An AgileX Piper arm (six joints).
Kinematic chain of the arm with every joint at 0, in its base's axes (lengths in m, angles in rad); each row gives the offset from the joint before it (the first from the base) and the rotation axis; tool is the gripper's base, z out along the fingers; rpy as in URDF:
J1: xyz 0 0 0.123 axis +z
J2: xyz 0 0 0 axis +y
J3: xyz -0.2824 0 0.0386 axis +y
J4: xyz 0.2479 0 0.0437 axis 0.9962 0 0.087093
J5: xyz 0 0 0 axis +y
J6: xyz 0.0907 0 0.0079 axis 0.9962 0 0.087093
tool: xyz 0 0 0 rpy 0 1.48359 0
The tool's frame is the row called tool.
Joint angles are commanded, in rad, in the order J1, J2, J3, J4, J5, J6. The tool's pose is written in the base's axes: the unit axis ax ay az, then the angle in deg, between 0 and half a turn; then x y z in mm. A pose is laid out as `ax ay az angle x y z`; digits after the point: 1 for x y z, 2 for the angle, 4 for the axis.
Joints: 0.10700 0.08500 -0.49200 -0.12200 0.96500 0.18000
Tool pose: 0.0325 0.9993 0.0169 116.66 14.0 -7.7 282.9
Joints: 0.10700 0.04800 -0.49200 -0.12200 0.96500 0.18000
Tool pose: 0.0338 0.9992 0.0197 114.56 8.1 -8.3 283.2
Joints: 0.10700 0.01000 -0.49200 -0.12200 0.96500 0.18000
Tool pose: 0.0351 0.9991 0.0226 112.40 2.1 -8.9 283.4
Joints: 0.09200 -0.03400 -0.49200 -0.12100 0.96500 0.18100
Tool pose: 0.0447 0.9988 0.0218 109.90 -5.1 -9.5 283.3
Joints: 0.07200 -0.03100 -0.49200 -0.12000 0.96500 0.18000
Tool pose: 0.0541 0.9984 0.0148 110.05 -4.8 -9.3 283.3
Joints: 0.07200 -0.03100 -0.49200 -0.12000 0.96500 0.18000
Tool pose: 0.0541 0.9984 0.0148 110.05 -4.8 -9.3 283.3
